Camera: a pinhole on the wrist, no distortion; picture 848 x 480 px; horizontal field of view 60.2 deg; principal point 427.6 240.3 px. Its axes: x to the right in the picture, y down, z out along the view. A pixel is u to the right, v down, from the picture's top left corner.
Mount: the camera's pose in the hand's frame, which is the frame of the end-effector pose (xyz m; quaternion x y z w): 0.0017 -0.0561 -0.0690 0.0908 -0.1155 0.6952 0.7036
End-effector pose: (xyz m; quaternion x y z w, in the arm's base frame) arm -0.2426 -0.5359 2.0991 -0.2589 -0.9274 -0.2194 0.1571
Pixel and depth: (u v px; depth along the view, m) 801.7 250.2 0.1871
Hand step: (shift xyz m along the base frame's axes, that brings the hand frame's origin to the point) -0.0289 0.0501 -0.1264
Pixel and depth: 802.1 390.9 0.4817
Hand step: 0.0342 0.2109 -0.4248
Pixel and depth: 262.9 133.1 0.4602
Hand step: -0.2621 -0.0335 -0.3668
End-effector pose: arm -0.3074 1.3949 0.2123 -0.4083 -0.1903 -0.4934 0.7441
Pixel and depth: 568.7 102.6 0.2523
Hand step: -0.0336 0.1113 0.1743
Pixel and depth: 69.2 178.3 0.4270
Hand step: -0.2954 0.1425 0.3406
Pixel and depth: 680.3 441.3 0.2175
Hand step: -0.0506 0.1560 0.0688
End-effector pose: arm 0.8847 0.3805 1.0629 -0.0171 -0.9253 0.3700 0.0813
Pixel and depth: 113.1 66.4 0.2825
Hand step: -0.0772 -0.2946 0.0632
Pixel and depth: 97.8 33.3 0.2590
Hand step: -0.0810 -0.2716 0.0714
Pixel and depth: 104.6 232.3 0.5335
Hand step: -0.0353 -0.5721 0.0313
